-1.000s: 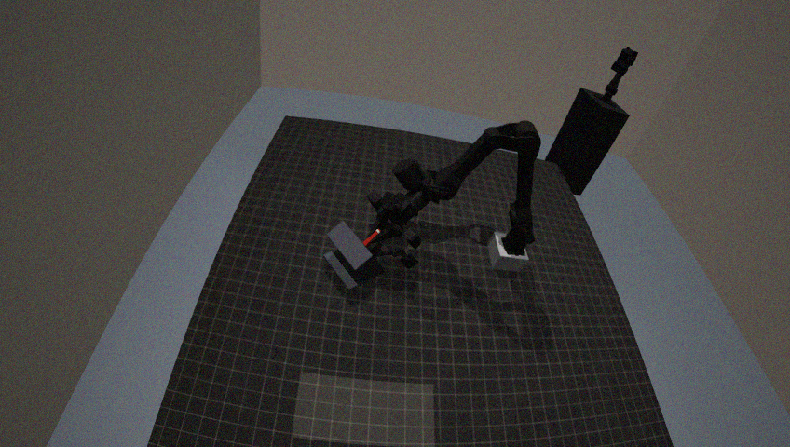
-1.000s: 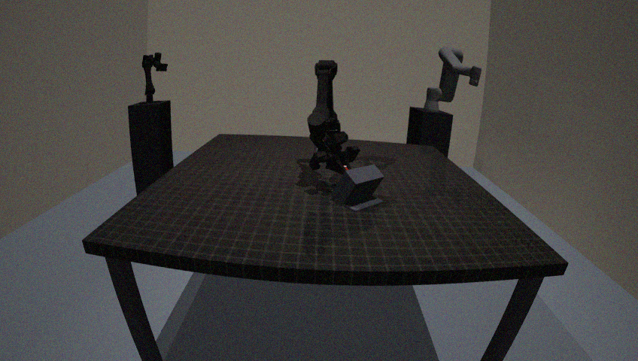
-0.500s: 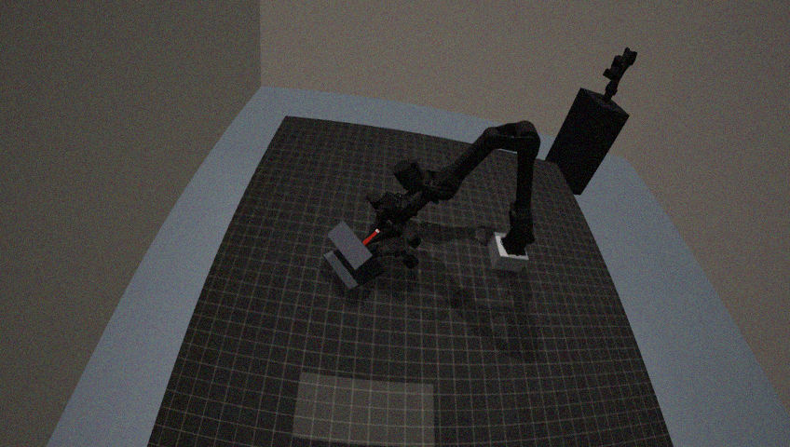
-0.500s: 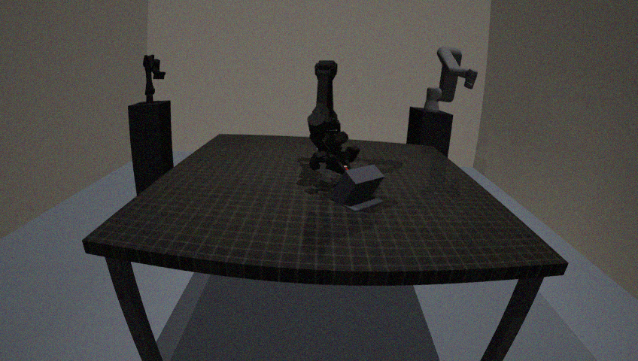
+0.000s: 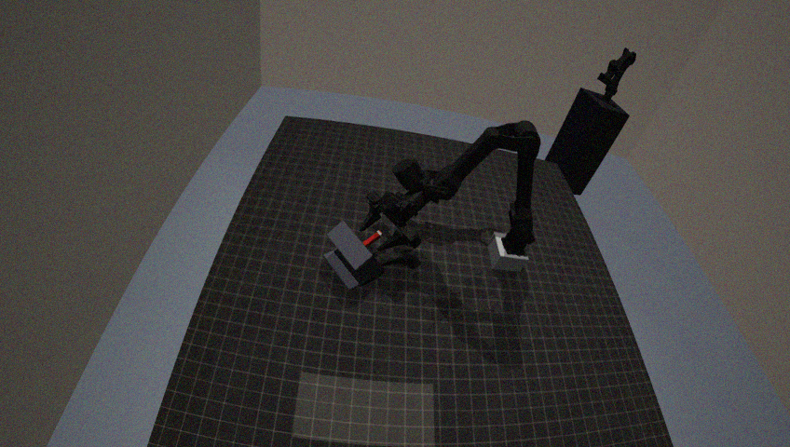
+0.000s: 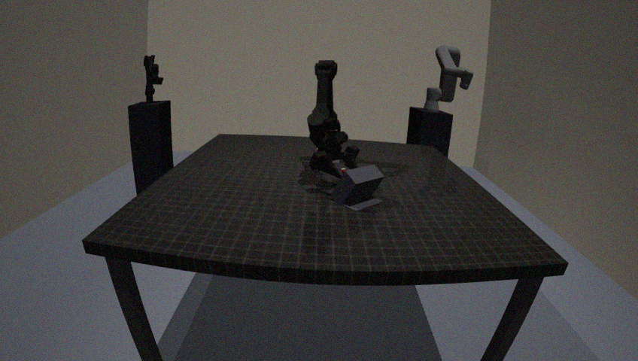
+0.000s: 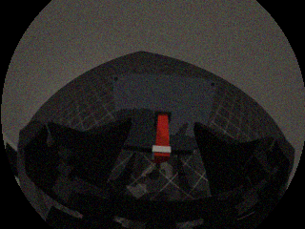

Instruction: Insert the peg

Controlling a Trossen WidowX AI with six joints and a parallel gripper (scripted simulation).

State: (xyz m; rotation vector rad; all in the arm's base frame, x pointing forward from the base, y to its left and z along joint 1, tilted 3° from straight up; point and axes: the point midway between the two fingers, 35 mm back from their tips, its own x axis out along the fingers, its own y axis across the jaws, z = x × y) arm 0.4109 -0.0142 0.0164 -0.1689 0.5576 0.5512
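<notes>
Now: the peg 20 mm behind my gripper tip and 10 mm to the right of it. Also, from my gripper tip: sloped panel 30 mm ahead, 20 mm to the left, 20 mm below.
</notes>
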